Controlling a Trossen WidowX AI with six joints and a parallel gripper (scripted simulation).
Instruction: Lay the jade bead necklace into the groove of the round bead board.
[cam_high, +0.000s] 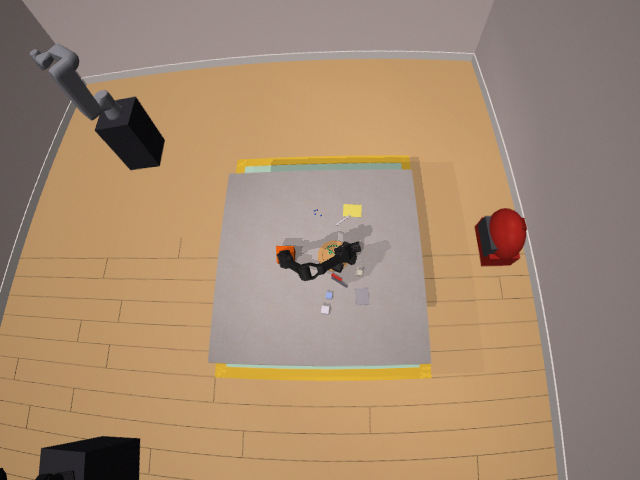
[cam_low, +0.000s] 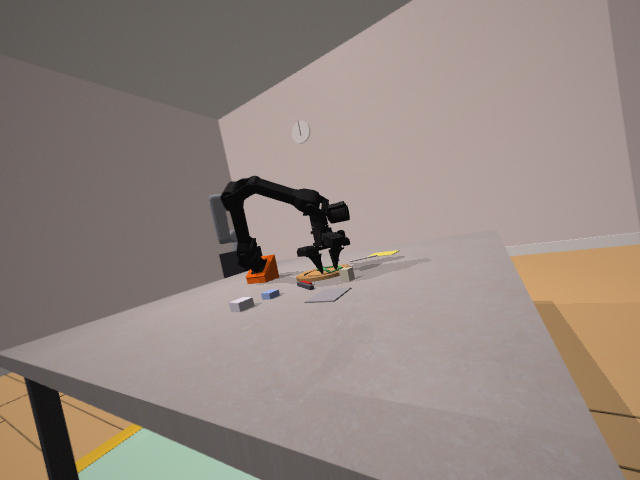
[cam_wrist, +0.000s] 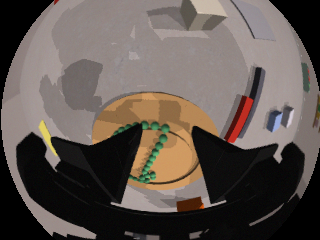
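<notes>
The round wooden bead board lies 50 mm behind my gripper tip, 40 mm to the left of it and 10 mm below it. Round my gripper tip: beige cube 100 mm ahead, 80 mm to the right; red-handled tool 30 mm behind, 110 mm to the right, 10 mm below; blue block 100 mm behind, 210 mm to the right, 10 mm below.
</notes>
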